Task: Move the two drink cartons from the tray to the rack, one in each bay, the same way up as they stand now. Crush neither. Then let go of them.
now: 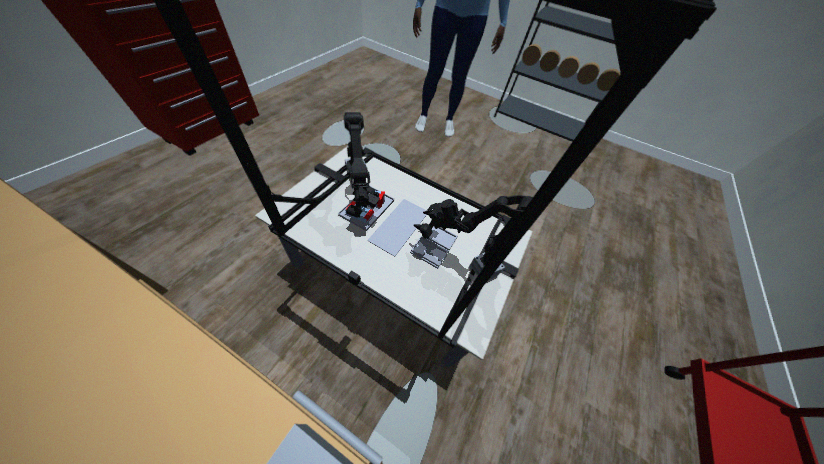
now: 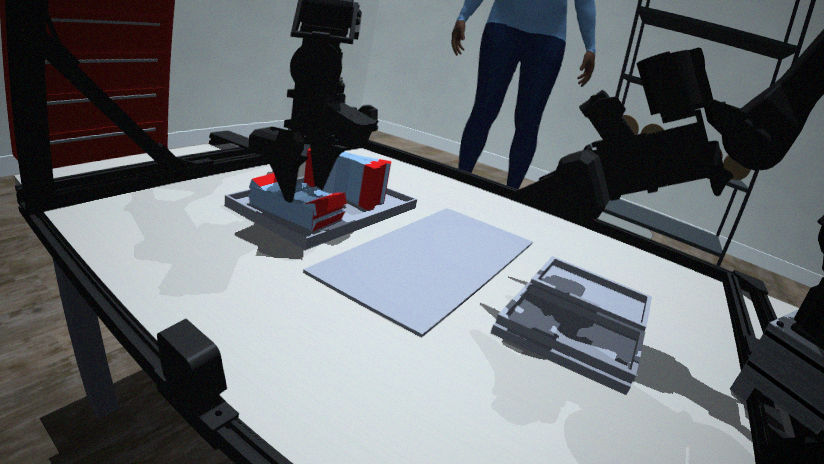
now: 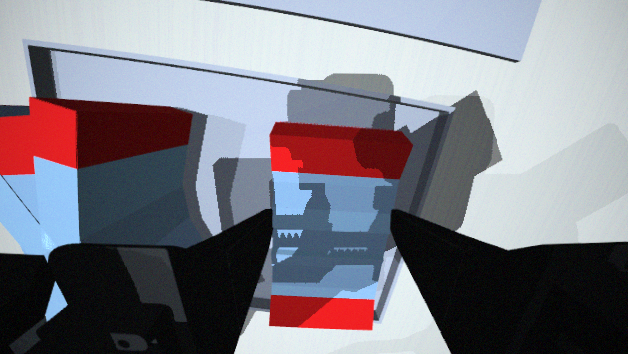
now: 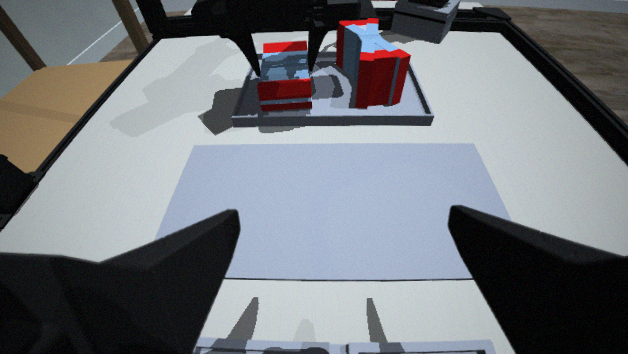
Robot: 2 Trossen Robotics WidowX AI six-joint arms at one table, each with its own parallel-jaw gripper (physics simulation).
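Frame: origin at the left arm's base, x back, y right, z up, level; millimetres.
Where they show: left gripper, fingertip midpoint: (image 1: 362, 212) (image 2: 304, 195) (image 3: 331, 216) (image 4: 284, 72); right gripper, fingertip midpoint: (image 1: 418, 218) (image 2: 528, 188) (image 4: 343, 218); left arm's base, link origin: (image 4: 429, 0).
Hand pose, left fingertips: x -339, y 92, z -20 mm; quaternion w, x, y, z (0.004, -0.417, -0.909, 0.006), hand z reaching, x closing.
Things, the pixels of their top centre, and the offset from my left fingertips.
- tray, top centre: (image 3: 232, 210) (image 4: 330, 78) (image 2: 325, 196) (image 1: 367, 205) dx +47, dy -46, dz -19 mm
- red carton, top centre: (image 3: 58, 266) (image 4: 370, 36) (image 2: 349, 155) (image 1: 372, 191) dx +80, dy -86, dz +39 mm
- two-bay rack, top centre: (image 2: 587, 304) (image 1: 435, 242) dx -300, dy -264, dz -15 mm
A low carton, pale blue with red ends (image 2: 282, 210) (image 3: 345, 150) (image 4: 285, 90), lies in the tray (image 2: 374, 219) (image 4: 350, 120). A taller, waisted blue and red carton (image 2: 371, 184) (image 3: 130, 135) (image 4: 380, 80) stands upright beside it, apart from it. My left gripper (image 2: 303, 193) (image 3: 331, 216) (image 4: 284, 72) points down and is shut on the low carton, a finger against each long side; the carton rests in the tray. My right gripper (image 4: 343, 218) (image 1: 421, 220) is open and empty, above the two-bay rack (image 2: 593, 374) (image 4: 420, 345). Both bays are empty.
A thin pale panel (image 1: 397, 227) (image 2: 426, 265) (image 4: 325, 200) lies between tray and rack. A black frame surrounds the table, with a dark block (image 2: 193, 357) on its front rail. A person (image 1: 458, 51) stands behind the table.
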